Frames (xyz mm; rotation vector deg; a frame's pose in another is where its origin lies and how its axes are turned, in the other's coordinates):
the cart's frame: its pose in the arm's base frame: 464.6 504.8 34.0 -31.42 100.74 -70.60
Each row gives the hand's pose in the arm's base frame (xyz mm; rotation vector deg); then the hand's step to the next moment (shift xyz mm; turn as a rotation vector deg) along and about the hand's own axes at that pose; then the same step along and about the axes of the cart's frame.
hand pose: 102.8 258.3 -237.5 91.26 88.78 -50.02
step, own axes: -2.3 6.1 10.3 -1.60 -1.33 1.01
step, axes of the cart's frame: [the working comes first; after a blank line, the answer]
step, axes of the arm's base frame: 6.2 -10.1 -2.9 -1.37 -1.67 0.82

5.7 -0.7 10.8 1.62 -1.60 -0.41
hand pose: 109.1 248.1 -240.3 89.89 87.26 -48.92
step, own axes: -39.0 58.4 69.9 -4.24 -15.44 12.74
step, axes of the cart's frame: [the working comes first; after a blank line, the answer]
step, axes of the arm's base frame: 59.4 -79.1 5.3 -15.02 -13.45 -3.51

28.0 -29.3 90.4 19.21 -4.25 -5.61
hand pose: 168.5 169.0 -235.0 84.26 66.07 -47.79
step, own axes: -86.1 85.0 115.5 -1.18 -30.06 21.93
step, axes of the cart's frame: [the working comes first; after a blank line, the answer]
step, axes of the arm's base frame: 64.1 -131.7 80.8 -27.36 -21.77 -12.77

34.2 -118.3 113.2 35.57 -0.86 -10.95
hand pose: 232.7 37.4 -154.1 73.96 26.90 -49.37
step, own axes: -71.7 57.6 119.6 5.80 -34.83 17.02
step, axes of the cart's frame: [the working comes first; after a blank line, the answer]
step, axes of the arm's base frame: -18.2 -91.6 118.5 -26.00 -19.26 -22.13

29.6 -146.8 18.5 36.85 8.80 -10.06
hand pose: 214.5 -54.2 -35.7 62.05 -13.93 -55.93
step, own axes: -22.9 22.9 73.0 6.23 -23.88 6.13
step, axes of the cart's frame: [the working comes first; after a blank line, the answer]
step, axes of the arm's base frame: -44.7 -25.8 60.9 -13.18 -11.44 -18.50

16.9 -71.4 -31.5 22.96 10.36 -3.47
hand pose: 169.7 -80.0 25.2 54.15 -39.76 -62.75
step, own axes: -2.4 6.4 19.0 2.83 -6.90 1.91
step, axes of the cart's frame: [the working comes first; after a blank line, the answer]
step, axes of the arm's base frame: -14.2 -2.1 14.2 -3.59 -4.32 -5.27

2.9 -15.5 -12.6 7.26 2.54 -0.31
